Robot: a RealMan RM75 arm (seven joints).
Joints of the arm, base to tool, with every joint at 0 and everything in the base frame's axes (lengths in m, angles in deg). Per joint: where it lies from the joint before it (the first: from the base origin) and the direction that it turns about. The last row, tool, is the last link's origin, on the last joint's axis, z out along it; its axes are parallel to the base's.
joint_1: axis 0 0 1 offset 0.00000 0.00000 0.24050
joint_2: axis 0 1 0 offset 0.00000 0.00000 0.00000
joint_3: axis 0 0 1 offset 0.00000 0.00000 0.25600
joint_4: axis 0 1 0 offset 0.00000 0.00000 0.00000
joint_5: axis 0 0 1 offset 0.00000 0.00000 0.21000
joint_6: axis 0 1 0 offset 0.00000 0.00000 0.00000
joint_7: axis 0 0 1 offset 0.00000 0.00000 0.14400
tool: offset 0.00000 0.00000 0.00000
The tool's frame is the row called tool.
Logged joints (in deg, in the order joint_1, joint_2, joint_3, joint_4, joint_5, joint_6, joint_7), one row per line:
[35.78 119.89 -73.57 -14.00 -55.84 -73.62 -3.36]
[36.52 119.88 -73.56 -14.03 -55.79 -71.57 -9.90]
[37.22 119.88 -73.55 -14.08 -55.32 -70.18 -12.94]
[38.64 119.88 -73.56 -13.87 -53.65 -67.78 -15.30]
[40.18 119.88 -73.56 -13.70 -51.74 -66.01 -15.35]
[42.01 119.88 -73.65 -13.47 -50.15 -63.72 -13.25]
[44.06 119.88 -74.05 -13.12 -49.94 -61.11 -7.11]
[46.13 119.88 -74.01 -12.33 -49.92 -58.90 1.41]
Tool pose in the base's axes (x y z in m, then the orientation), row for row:
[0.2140 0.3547 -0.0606 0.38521 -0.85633 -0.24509 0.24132]
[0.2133 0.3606 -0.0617 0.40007 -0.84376 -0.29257 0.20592]
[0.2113 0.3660 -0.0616 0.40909 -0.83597 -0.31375 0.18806]
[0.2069 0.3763 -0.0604 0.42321 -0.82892 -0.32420 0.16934]
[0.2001 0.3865 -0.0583 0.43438 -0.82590 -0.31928 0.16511]
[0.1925 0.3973 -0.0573 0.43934 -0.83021 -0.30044 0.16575]
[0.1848 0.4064 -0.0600 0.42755 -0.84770 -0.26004 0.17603]
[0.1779 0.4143 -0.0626 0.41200 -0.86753 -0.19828 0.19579]
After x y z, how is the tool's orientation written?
As a quaternion, w x y z.
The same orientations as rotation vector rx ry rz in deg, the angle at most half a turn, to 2 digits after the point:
[-124.98 -35.77 35.22]
[-122.29 -42.41 29.85]
[-120.66 -45.28 27.14]
[-118.87 -46.49 24.28]
[-117.83 -45.55 23.56]
[-118.18 -42.77 23.59]
[-121.32 -37.22 25.19]
[-125.05 -28.58 28.22]

